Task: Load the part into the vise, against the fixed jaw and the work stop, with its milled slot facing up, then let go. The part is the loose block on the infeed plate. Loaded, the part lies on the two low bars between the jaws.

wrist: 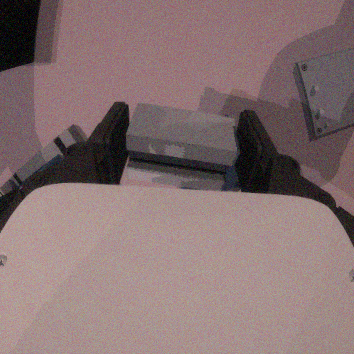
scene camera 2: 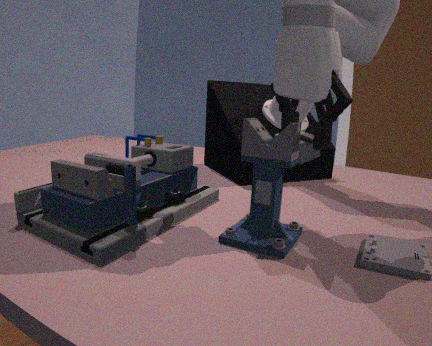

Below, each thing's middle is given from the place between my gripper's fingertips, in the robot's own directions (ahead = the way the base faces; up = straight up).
Scene:
I see the blue pedestal base (scene camera 2: 242,240) 9 cm ahead of my hand, 1 cm to the right of it and 4 cm below it. From my hand the other things lie so: grey base plate (wrist: 49,150) 17 cm ahead, 22 cm to the right, 12 cm below; blue vise bed (scene camera 2: 70,208) 17 cm ahead, 22 cm to the right, 9 cm below.

